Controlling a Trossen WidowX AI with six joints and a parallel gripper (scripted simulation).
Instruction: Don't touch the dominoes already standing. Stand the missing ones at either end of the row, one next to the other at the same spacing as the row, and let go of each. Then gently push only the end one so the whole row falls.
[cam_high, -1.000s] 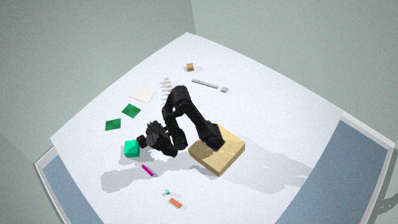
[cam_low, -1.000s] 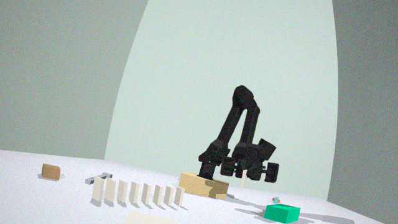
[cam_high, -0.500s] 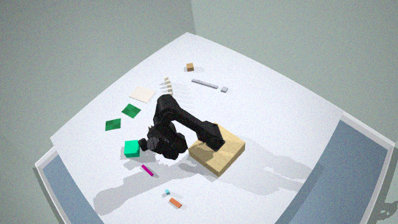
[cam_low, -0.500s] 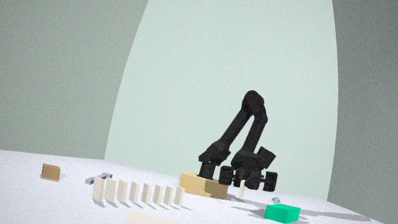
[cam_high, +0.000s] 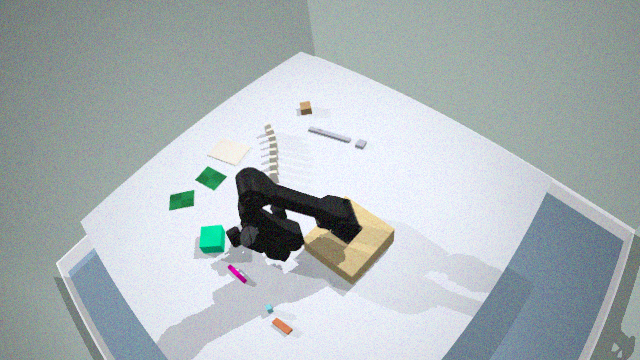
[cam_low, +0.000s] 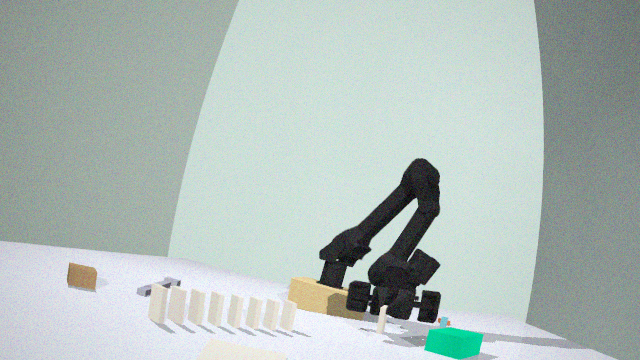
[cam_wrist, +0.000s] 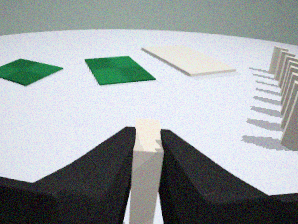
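The green block is 30 mm ahead of my gripper tip, 140 mm to the left of it and 40 mm below it. Also, from my gripper tip: magenta stick 120 mm behind, 160 mm to the left, 50 mm below; cream flat tile 290 mm ahead, 150 mm to the right, 60 mm below; cyan cube 270 mm behind, 180 mm to the left, 50 mm below.
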